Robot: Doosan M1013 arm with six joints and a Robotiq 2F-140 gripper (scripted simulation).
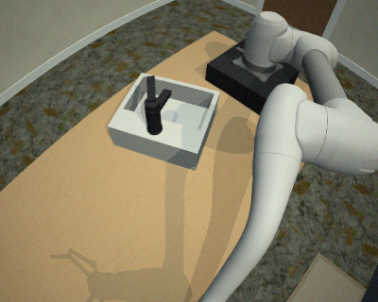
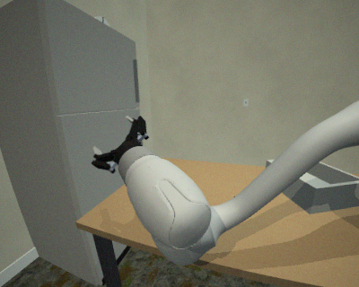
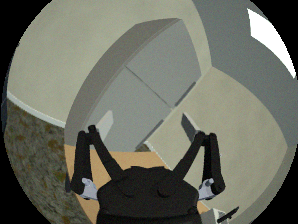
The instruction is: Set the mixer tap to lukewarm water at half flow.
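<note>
My hand is 700 mm past the lever, 490 mm to the left of it and 80 mm above it. From my hand the other things lie so: white sink basin (780 mm behind, 500 mm to the right, 320 mm below); then black mixer tap (680 mm behind, 470 mm to the right, 130 mm below).
</note>
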